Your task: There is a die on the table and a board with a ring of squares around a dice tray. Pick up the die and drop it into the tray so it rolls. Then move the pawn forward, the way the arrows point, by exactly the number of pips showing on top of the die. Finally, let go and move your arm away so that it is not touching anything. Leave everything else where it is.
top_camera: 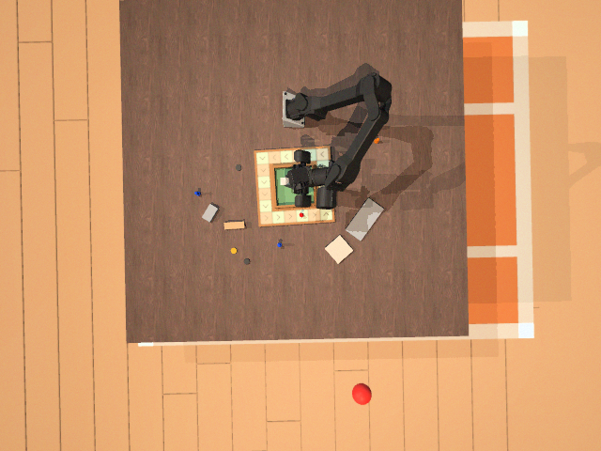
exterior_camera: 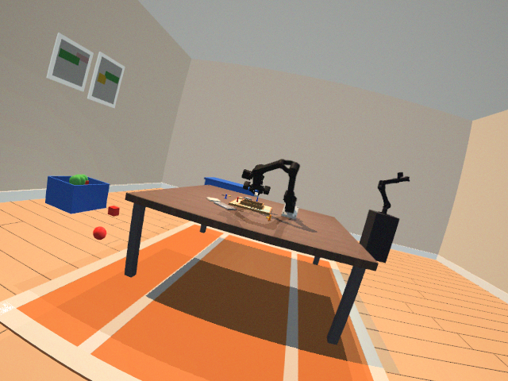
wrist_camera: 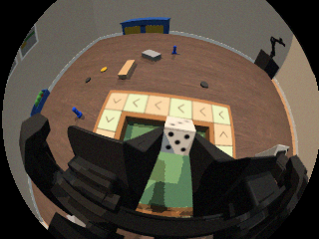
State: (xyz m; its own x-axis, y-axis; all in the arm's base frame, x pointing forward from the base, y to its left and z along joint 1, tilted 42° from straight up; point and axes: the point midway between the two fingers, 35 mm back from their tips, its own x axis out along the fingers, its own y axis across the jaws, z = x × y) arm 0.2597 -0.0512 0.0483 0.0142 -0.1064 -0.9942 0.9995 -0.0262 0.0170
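My gripper tip is 120 mm short of the red pawn, 60 mm to the right of it and 60 mm above it. Round my gripper tip: wooden block: 200 mm to the right, 150 mm ahead, 80 mm below; then white die: right at my gripper tip; then green dice tray: 80 mm below, 30 mm to the left, 10 mm ahead.
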